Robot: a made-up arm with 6 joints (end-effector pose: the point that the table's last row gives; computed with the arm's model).
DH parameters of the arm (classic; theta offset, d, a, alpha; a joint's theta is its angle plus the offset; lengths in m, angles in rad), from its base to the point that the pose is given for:
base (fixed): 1.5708 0.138 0 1.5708
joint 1: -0.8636 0 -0.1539 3.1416
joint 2: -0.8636 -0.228 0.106 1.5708
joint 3: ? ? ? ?
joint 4: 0 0.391 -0.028 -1.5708
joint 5: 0 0.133 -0.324 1.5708
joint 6: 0 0.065 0.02 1.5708
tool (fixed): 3.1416 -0.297 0 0
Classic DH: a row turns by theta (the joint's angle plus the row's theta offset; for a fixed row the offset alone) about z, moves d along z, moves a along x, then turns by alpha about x.
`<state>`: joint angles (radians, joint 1 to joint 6).
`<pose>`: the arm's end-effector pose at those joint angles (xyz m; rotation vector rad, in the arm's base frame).
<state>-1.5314 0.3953 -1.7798 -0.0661 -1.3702 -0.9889</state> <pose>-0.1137 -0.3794 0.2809 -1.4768 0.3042 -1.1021</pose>
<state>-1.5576 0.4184 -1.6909 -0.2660 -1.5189 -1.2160</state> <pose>-0.1242 -0.3361 0.2612 -1.3850 0.7326 -1.0866</pose>
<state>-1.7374 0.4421 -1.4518 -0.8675 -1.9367 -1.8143</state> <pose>-0.1028 -0.1459 0.2955 -1.2400 1.8601 -0.9676</pose>
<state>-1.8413 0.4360 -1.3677 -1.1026 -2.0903 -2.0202</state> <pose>-0.0696 -0.0691 0.3116 -1.2133 2.2274 -0.8894</pose>
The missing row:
joint 3: 1.5708 -0.189 0.044 -1.5708
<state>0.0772 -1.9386 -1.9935 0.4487 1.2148 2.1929</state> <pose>-0.6823 -0.1994 0.6567 -1.4720 0.6293 -0.5712</pose>
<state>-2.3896 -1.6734 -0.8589 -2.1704 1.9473 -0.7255</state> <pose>-0.3148 0.2058 0.1607 0.4820 -1.2914 2.1835</pose>
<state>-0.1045 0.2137 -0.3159 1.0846 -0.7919 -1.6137</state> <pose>0.1828 -0.4366 0.2191 -0.9995 0.6044 -0.2181</pose>
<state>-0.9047 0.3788 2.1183 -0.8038 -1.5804 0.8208</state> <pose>0.2331 -0.4918 0.3079 0.7596 2.5837 1.2370</pose>
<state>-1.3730 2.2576 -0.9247 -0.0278 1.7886 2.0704</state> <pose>-0.6615 0.4541 0.2863 -0.1863 0.9200 -0.6127</pose>
